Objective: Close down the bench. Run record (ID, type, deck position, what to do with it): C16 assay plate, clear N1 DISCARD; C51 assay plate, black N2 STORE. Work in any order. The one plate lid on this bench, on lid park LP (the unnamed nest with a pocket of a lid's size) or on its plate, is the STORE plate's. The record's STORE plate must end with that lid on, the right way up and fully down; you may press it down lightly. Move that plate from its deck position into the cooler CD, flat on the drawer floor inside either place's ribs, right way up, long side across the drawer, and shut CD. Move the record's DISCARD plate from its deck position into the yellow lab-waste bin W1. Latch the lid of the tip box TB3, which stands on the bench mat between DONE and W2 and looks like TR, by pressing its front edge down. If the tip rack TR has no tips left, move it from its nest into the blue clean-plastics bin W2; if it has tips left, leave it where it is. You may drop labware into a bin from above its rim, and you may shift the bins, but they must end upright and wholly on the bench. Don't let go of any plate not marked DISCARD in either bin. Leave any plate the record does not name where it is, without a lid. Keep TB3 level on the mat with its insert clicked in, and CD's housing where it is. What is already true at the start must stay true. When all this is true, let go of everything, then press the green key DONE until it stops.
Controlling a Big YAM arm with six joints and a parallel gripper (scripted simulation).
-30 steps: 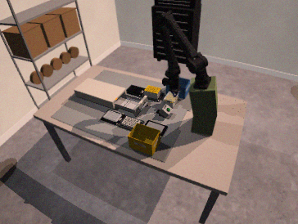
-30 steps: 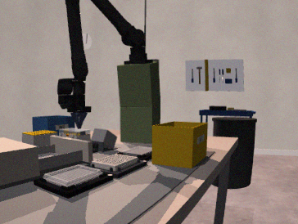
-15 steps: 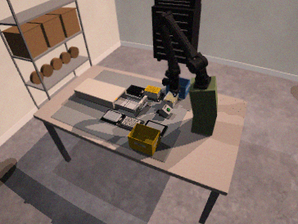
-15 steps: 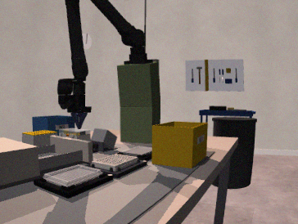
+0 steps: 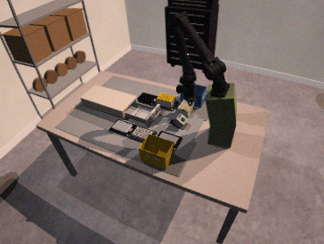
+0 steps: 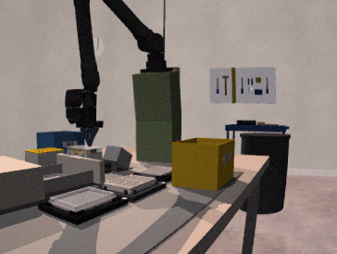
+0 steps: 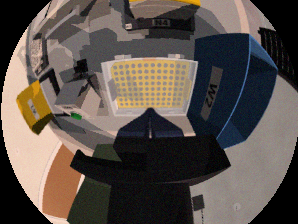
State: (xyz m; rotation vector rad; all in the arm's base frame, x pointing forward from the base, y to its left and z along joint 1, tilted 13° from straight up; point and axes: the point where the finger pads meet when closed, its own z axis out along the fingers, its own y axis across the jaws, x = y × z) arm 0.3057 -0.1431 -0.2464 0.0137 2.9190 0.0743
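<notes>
The tip box TB3 lies 3 cm ahead of my hand and 4 cm below it. The rest, counted from my hand: DONE key block (1 cm ahead, 15 cm to the left, 2 cm below); blue bin W2 (3 cm ahead, 15 cm to the right, 4 cm below); green key DONE (1 cm behind, 16 cm to the left, 1 cm below).
</notes>
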